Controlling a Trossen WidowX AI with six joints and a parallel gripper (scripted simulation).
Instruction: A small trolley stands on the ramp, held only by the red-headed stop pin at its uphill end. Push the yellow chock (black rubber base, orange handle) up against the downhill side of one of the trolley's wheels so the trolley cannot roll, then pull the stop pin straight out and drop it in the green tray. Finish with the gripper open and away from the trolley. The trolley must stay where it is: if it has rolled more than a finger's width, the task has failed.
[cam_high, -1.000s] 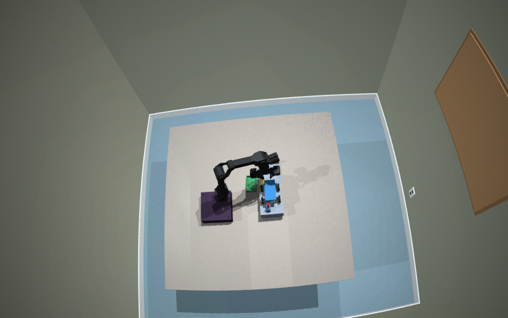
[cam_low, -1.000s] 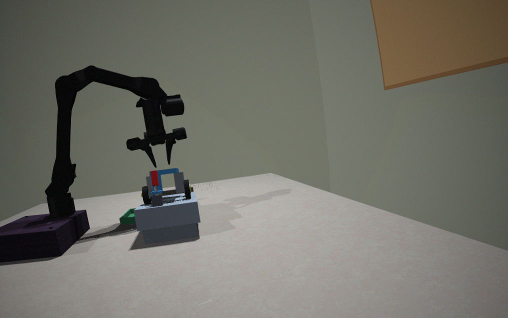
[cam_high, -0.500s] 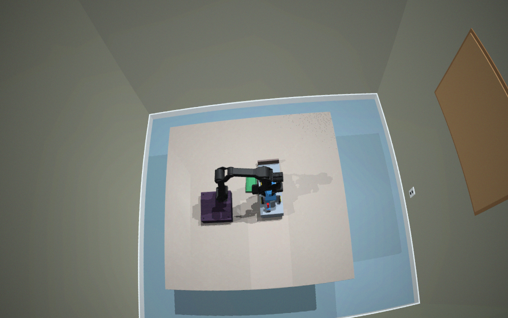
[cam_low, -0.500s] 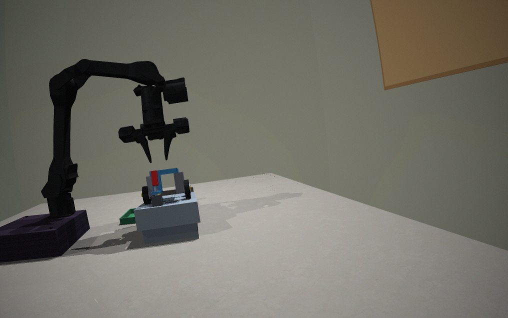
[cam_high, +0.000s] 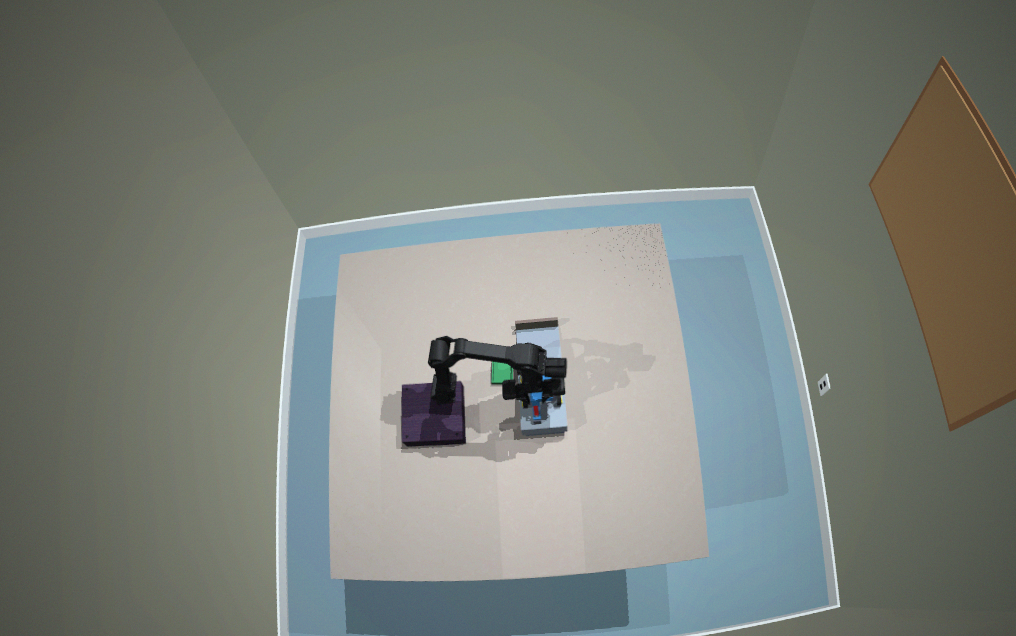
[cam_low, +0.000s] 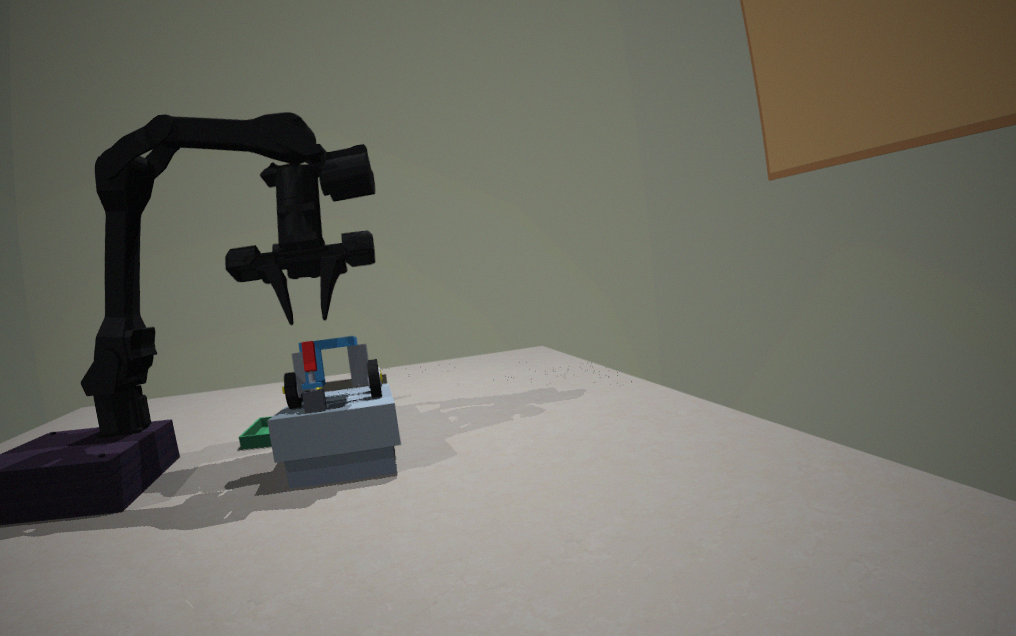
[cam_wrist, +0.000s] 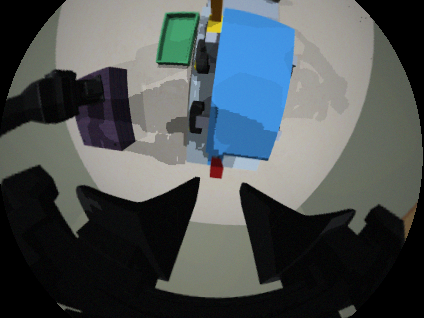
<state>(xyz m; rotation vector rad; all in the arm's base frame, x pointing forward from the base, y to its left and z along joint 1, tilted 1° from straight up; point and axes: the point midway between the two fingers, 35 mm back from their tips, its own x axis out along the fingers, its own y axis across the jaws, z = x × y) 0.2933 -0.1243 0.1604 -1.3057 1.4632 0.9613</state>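
My gripper tip is 60 mm above the red-headed stop pin, 20 mm to the left of it and 10 mm past it. Also, from my gripper tip: blue trolley (80 mm to the left, 80 mm below, 30 mm ahead); then green tray (210 mm to the left, 200 mm below, 90 mm behind); then yellow chock (180 mm to the left, 110 mm below, 10 mm behind).
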